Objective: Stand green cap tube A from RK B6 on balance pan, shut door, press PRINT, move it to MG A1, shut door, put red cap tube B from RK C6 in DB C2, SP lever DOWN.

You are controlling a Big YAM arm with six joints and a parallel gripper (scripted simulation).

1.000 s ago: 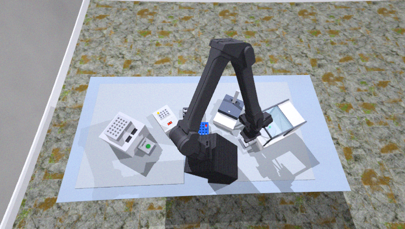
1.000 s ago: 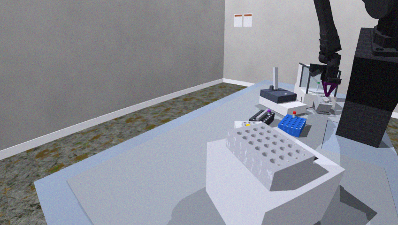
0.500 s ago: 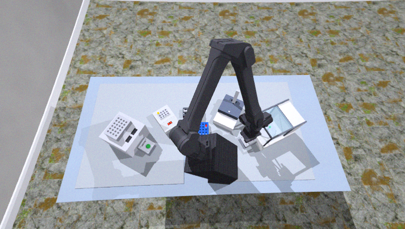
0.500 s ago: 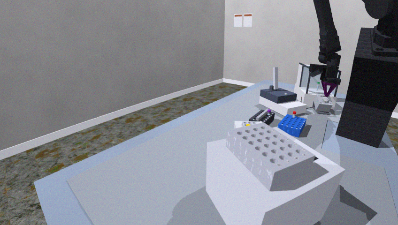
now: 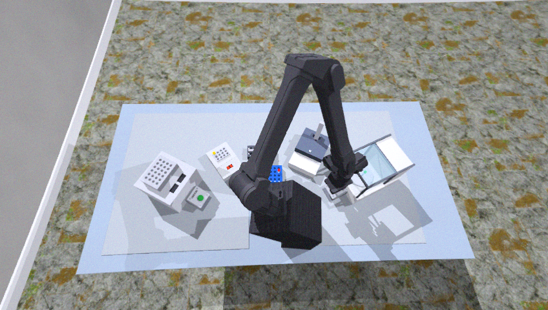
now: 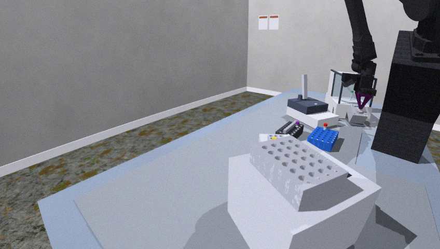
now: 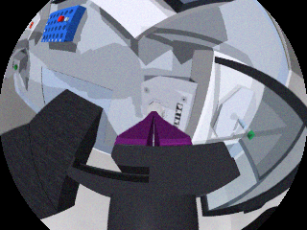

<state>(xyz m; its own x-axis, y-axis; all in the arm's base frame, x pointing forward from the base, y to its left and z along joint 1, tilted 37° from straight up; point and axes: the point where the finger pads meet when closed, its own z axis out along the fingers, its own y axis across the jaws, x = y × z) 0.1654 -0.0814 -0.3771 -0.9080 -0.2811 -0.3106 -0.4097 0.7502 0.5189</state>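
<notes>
My hand is 20 mm above the white print key. From my hand the other things lie so: balance door (50 mm ahead, 110 mm to the right, 120 mm above); then SP lever (260 mm ahead, 40 mm to the left, 60 mm above); then round pan (60 mm ahead, 140 mm to the right, 10 mm below).
</notes>
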